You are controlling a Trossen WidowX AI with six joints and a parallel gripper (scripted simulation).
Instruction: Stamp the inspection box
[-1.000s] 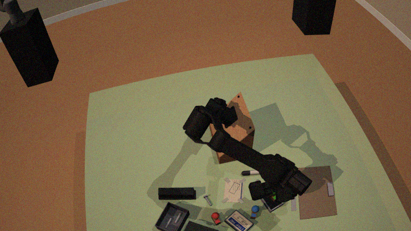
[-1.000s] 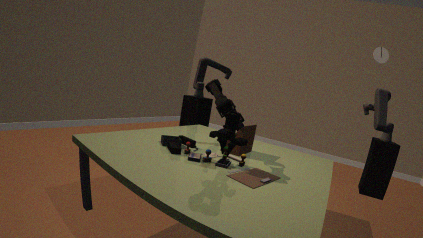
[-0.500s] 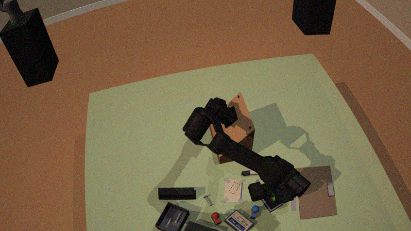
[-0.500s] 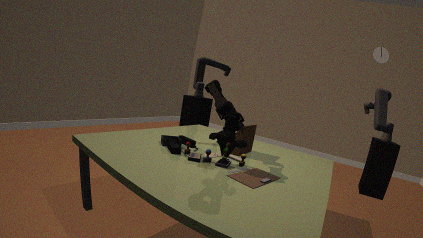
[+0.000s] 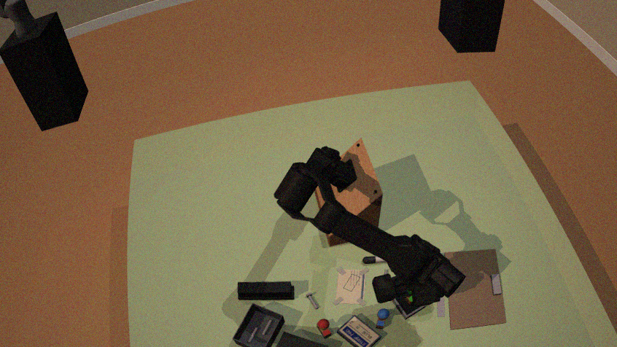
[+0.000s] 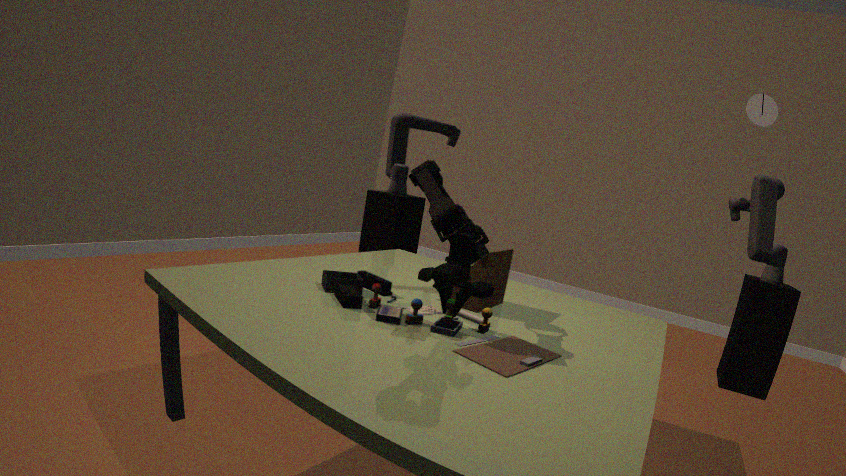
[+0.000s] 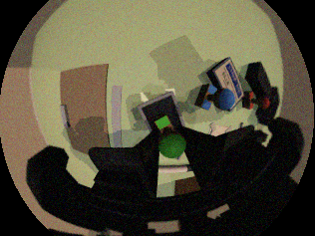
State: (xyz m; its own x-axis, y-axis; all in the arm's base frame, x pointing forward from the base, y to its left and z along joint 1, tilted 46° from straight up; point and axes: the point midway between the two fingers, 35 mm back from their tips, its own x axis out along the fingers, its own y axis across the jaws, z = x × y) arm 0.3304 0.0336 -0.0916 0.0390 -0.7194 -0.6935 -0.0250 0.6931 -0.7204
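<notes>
Now: gripper tip right at the green-knobbed stamp. From my gripper tip the other things lie so: blue stamp 40 mm ahead, 70 mm to the right, 20 mm below; dark ink pad 30 mm below; ruler 90 mm to the left, 40 mm below.
</notes>
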